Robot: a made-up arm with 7 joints.
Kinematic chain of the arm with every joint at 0, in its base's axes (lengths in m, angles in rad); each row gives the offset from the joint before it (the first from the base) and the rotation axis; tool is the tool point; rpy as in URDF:
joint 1: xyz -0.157 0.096 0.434 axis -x
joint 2: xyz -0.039 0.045 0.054 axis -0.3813 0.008 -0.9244
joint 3: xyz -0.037 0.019 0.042 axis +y
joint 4: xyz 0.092 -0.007 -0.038 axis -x
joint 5: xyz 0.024 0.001 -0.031 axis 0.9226 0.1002 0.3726
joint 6: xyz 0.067 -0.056 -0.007 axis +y
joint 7: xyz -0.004 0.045 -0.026 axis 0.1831 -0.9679 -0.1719
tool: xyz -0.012 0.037 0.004 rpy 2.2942 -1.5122 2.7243
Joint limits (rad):
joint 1: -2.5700..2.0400
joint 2: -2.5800..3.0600
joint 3: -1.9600..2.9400
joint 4: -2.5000..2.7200
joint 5: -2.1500..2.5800
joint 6: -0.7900..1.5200
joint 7: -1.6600..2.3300
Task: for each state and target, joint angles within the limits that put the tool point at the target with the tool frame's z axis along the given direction. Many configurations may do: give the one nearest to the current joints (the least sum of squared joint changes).
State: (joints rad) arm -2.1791 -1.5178 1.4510 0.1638 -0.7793 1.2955 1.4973
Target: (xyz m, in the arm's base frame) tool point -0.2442 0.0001 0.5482 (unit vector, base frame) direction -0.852 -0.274 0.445
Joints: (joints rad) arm -2.3586 -1.4172 0.5707 -0.4566 -0.8939 1.3259 1.9510
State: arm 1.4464 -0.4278 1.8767 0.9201 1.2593 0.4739 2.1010
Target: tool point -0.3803 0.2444 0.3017 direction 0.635 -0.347 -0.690
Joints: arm 1.2559 0.3694 2.7209 0.7084 1.1834 -0.0898 2.1686
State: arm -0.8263 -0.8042 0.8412 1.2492 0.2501 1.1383 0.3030
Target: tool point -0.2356 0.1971 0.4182 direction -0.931 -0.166 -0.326
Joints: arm -0.5749 -1.2732 1.0191 1.0936 0.0513 1.3438 0.3299
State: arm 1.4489 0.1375 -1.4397 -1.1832 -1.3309 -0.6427 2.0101
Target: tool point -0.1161 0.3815 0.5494 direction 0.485 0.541 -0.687
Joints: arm 0.7543 0.8921 -1.7028 -0.9422 -0.8863 -0.7900 2.1754
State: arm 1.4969 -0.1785 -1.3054 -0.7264 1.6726 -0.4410 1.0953
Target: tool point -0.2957 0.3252 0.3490 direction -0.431 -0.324 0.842
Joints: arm 1.5282 0.1140 -1.9485 -0.5603 2.1147 -0.5487 1.3925
